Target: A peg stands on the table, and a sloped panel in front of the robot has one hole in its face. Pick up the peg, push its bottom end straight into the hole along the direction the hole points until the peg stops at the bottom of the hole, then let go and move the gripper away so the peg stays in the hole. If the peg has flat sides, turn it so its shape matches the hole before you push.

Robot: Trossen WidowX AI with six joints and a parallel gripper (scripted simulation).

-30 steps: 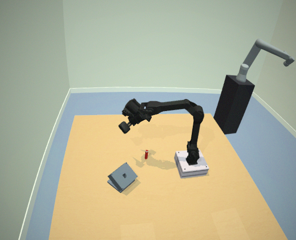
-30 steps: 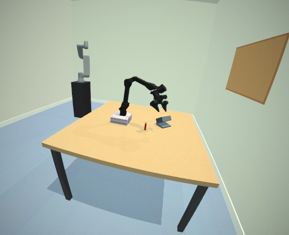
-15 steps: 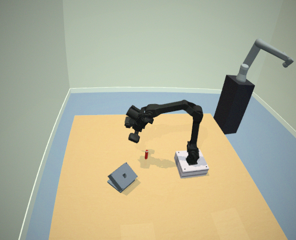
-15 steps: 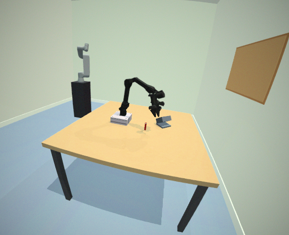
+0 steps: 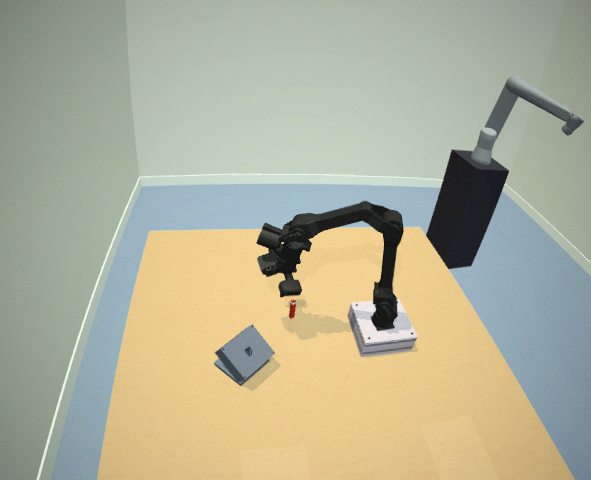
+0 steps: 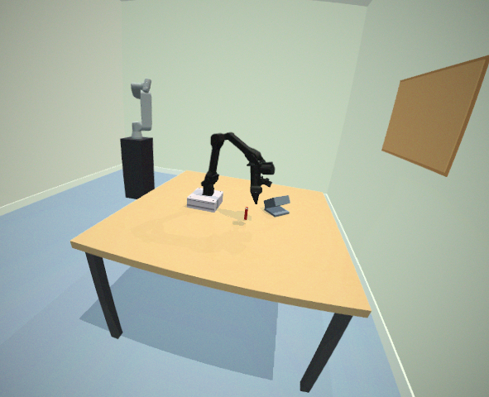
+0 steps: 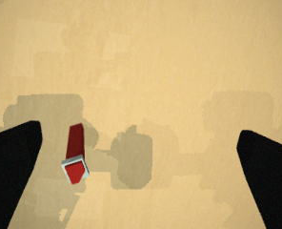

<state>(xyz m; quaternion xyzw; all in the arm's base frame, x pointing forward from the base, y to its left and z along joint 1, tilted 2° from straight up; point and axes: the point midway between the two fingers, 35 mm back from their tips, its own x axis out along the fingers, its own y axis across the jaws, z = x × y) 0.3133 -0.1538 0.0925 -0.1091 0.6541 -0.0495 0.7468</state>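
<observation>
The red peg is 70 mm below my gripper tip, 50 mm behind it and 30 mm to the left of it. Also, from my gripper tip: grey sloped panel 210 mm to the left, 130 mm ahead, 60 mm below.
</observation>
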